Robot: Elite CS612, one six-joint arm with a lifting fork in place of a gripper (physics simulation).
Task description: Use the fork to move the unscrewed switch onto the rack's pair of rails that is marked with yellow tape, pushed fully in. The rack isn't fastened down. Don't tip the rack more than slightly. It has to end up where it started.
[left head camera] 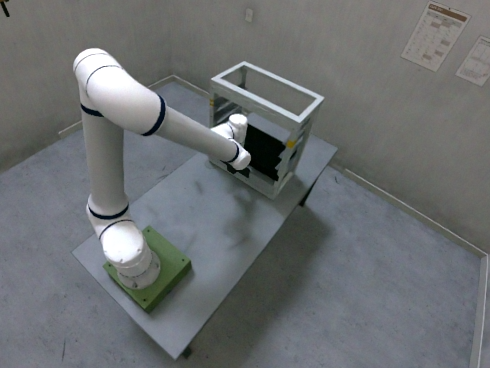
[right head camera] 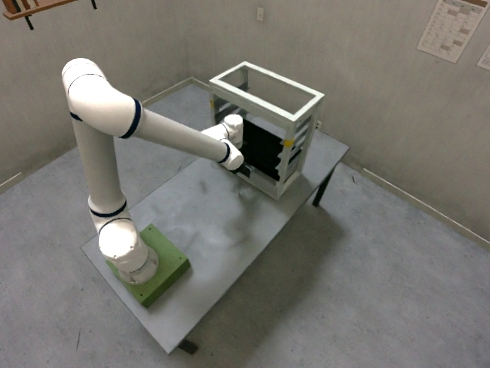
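The pale metal rack [left head camera: 256, 99] [right head camera: 252, 100] stands upright at the far end of the table. Yellow tape [left head camera: 291, 144] [right head camera: 288, 143] marks its right front post, and more yellow tape [left head camera: 211, 102] [right head camera: 212, 104] its left front post. Black switch bodies [left head camera: 265, 150] [right head camera: 262, 149] show inside, below the tape level; which one is unscrewed, and whether they are one or several, I cannot tell. My wrist is at the rack's open front. Dark parts of my fork show below the wrist; its tines are hidden, so whether it bears a switch I cannot tell.
The arm stands on a green base block [left head camera: 172, 263] [right head camera: 170, 261] at the near end of the grey table [left head camera: 200, 295] [right head camera: 200, 295]. The forearm reaches over the table to the rack. The rack's right side is close to the table's right edge. Walls stand behind it.
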